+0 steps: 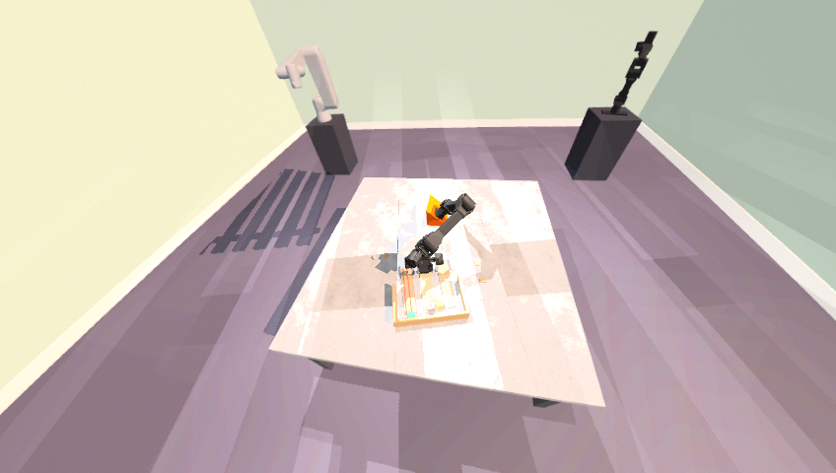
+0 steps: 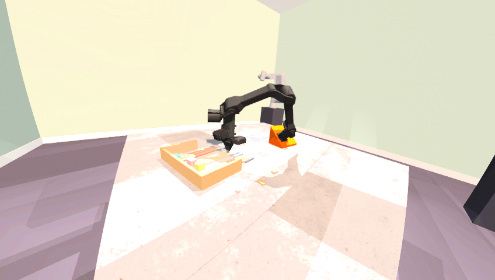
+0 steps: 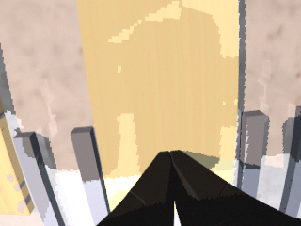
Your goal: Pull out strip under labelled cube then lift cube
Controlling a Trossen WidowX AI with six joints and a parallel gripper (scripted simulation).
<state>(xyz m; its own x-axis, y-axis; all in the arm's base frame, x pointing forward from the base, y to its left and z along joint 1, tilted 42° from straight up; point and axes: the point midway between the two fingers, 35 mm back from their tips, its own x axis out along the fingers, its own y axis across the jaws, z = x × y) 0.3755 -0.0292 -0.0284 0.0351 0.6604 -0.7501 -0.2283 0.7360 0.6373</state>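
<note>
The wide pale yellow strip lies 10 cm ahead of my gripper tip and 2 cm to the left of it. From my gripper tip the other things lie so: pink cube marked h: 20 cm ahead, 5 cm to the left, 2 cm above.
</note>
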